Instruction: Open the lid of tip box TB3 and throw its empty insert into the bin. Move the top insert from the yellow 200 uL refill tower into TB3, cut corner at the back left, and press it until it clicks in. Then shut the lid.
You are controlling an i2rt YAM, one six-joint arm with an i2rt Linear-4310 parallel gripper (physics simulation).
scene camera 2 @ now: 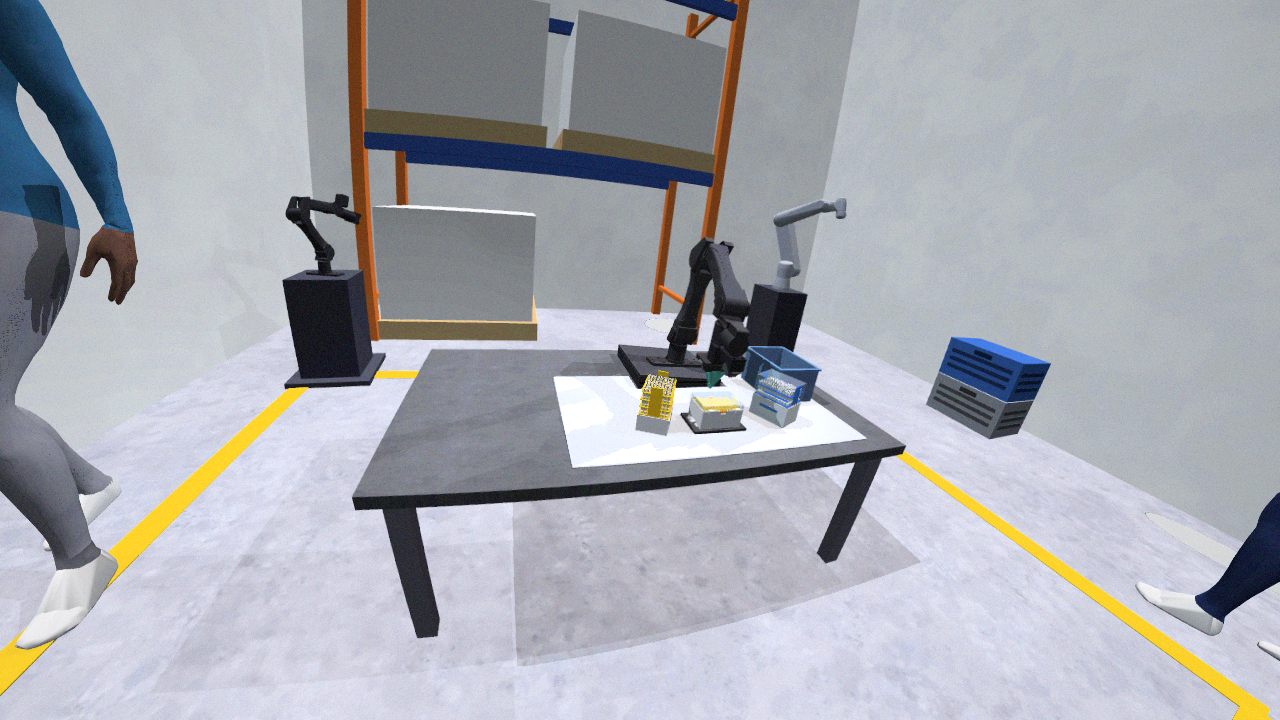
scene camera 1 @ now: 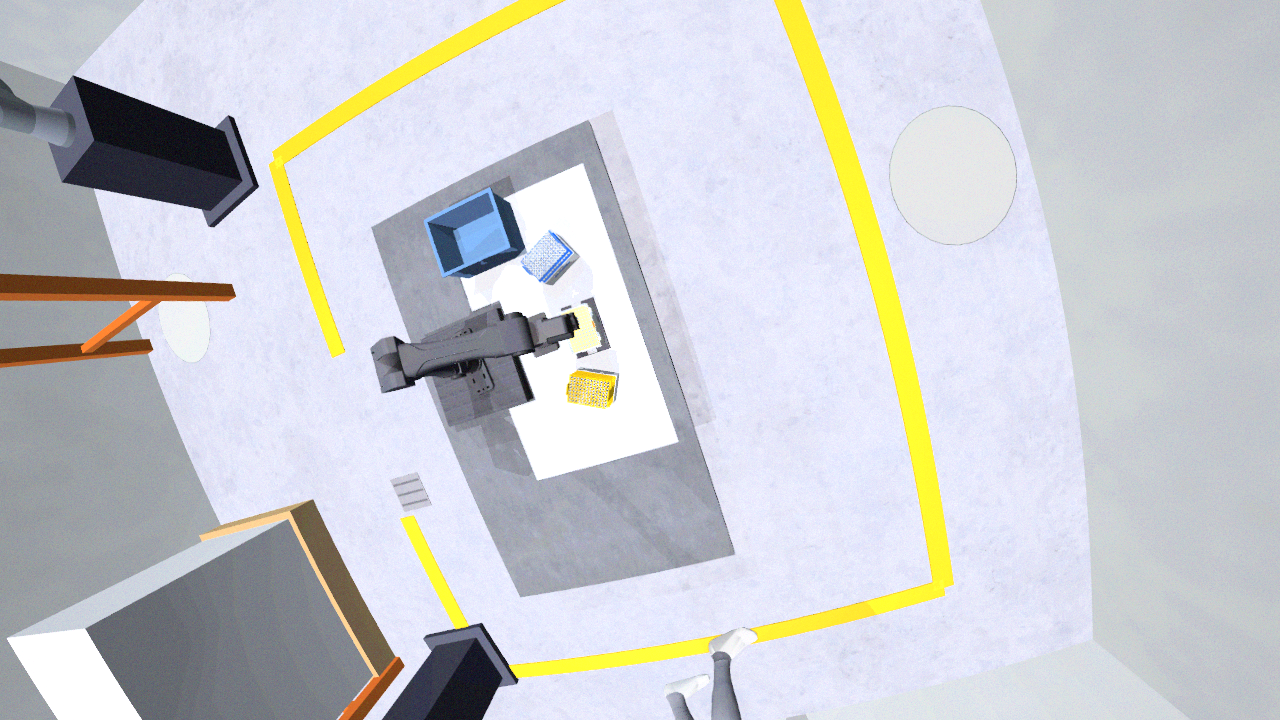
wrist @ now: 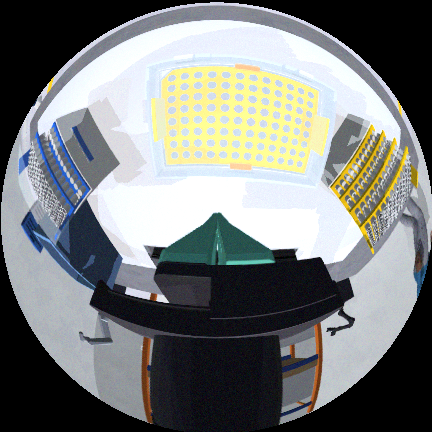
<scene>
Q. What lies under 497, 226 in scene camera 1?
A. A blue bin.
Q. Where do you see a blue bin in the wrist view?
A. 83, 250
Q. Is my gripper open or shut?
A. Shut.
</scene>
